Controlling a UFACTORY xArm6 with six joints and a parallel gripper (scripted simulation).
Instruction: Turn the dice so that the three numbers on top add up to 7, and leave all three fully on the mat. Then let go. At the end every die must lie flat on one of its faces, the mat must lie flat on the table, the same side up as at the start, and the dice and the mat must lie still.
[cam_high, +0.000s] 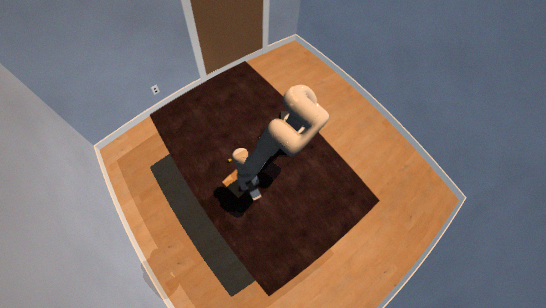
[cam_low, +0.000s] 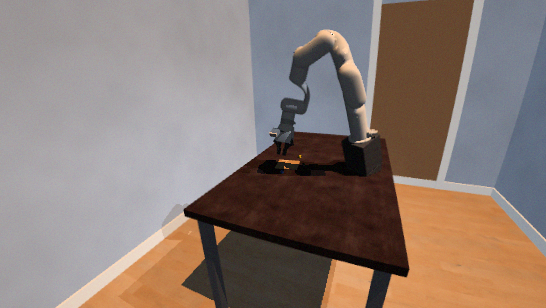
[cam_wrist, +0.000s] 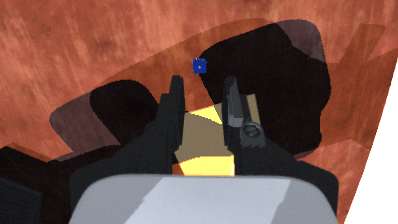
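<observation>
The blue die is 130 mm below my hand. Also, from my hand: mat 10 mm ahead, 130 mm to the right, 130 mm below; yellow die 30 mm behind, 270 mm to the right, 130 mm below; black die 90 mm behind, 140 mm to the right, 130 mm below.
</observation>
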